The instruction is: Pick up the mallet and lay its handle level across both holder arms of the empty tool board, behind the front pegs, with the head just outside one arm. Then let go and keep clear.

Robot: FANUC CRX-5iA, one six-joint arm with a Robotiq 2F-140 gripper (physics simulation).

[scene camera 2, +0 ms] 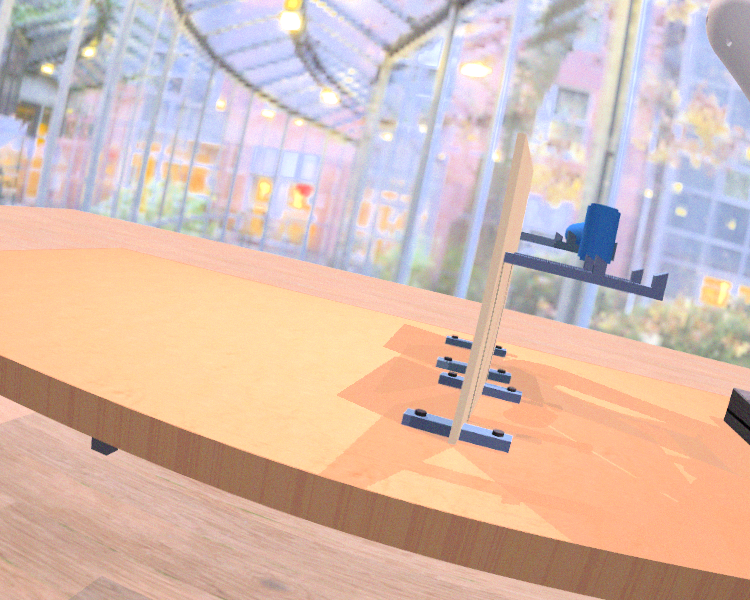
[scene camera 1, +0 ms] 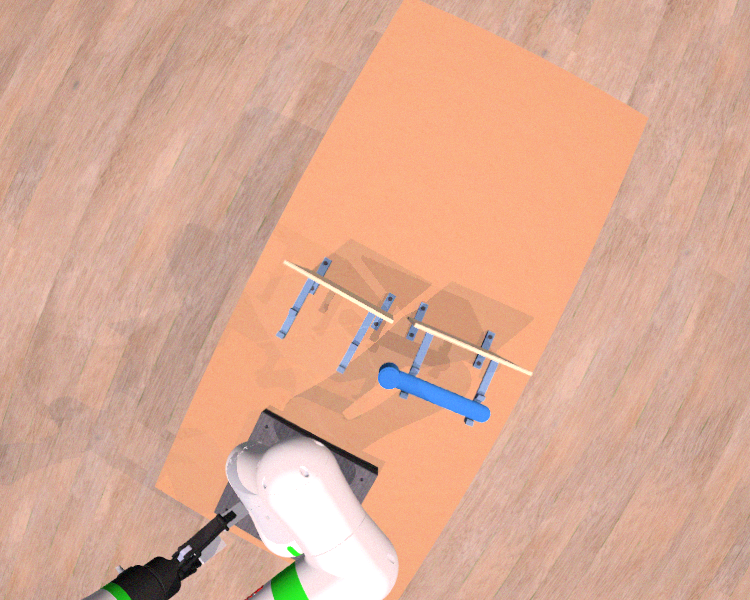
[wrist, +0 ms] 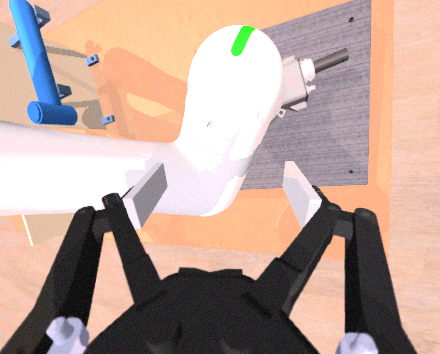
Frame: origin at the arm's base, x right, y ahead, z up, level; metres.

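Seen in the pictures: gripper, fingertip midpoint: [scene camera 1: 232,524] [wrist: 223,174].
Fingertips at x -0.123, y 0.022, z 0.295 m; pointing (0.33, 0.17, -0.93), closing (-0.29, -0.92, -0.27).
Offsets run from my fingertips to a thing's middle. Level surfaces: height alone.
The blue mallet @(dx +0.343, dy +0.390, dz -0.107 m) [scene camera 1: 437,394] [scene camera 2: 600,231] [wrist: 41,70] lies across both arms of the right-hand tool board @(dx +0.371, dy +0.461, dz -0.180 m) [scene camera 1: 472,347] in scene camera 1. Its round head is just outside that board's left arm, towards the other board. The empty tool board @(dx +0.065, dy +0.495, dz -0.194 m) [scene camera 1: 337,290] [scene camera 2: 487,300] stands upright to the left. Its two holder arms, the left arm [scene camera 1: 296,308] and the right arm [scene camera 1: 355,342], point towards the robot base and carry nothing. My gripper [scene camera 1: 226,530] [wrist: 223,174] is open and empty, beside the robot's base plate, well away from the mallet and both boards.
The dark base plate [scene camera 1: 365,480] [wrist: 330,120] is near the table's front end. My white arm [scene camera 1: 312,500] [wrist: 220,100] bends over it and fills much of the wrist view. The orange table @(dz -0.343 m) [scene camera 1: 487,156] [scene camera 2: 218,325] extends behind both boards. The boards stand close together, with a narrow gap.
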